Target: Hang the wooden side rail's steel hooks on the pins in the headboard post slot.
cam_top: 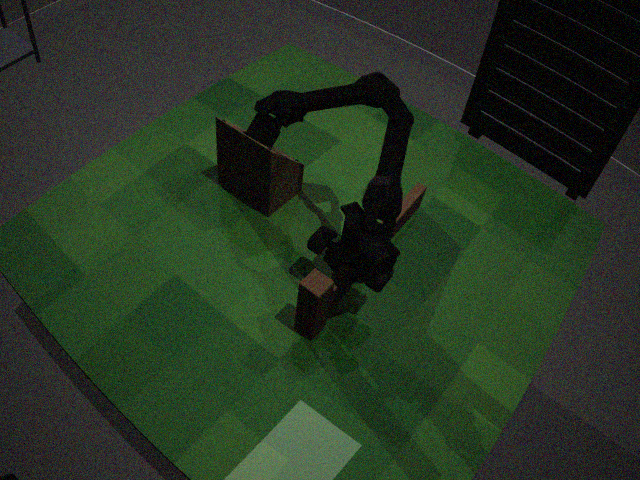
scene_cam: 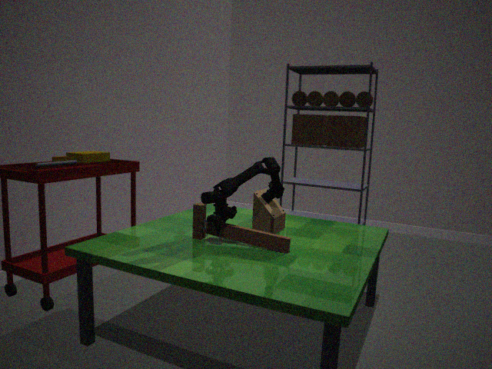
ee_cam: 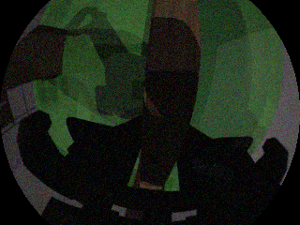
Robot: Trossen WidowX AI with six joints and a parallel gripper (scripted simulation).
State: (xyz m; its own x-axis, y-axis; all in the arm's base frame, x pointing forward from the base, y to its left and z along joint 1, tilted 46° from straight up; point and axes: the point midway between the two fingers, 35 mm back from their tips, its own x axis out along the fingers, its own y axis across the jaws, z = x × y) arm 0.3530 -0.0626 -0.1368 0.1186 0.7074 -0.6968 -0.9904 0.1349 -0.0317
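Now: the headboard post 1 cm behind my gripper tip, 12 cm to the right of it and 4 cm above it.
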